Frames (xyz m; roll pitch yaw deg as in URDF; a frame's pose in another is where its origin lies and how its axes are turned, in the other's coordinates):
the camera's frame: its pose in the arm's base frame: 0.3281 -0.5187 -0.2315 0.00 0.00 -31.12
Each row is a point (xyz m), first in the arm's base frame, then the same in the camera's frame.
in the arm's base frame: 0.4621 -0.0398 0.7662
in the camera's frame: -0.1328 0.4792 0.9977
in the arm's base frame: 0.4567 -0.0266 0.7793
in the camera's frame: -0.1442 0.4877 1.0108
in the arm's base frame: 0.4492 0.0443 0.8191
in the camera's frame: -0.1873 0.5446 1.0506
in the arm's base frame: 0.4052 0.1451 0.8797
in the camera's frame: -0.2771 0.6081 1.1112
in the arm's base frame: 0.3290 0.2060 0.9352
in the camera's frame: -0.3738 0.6209 1.1667
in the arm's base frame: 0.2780 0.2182 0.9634
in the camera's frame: -0.4237 0.6050 1.1949
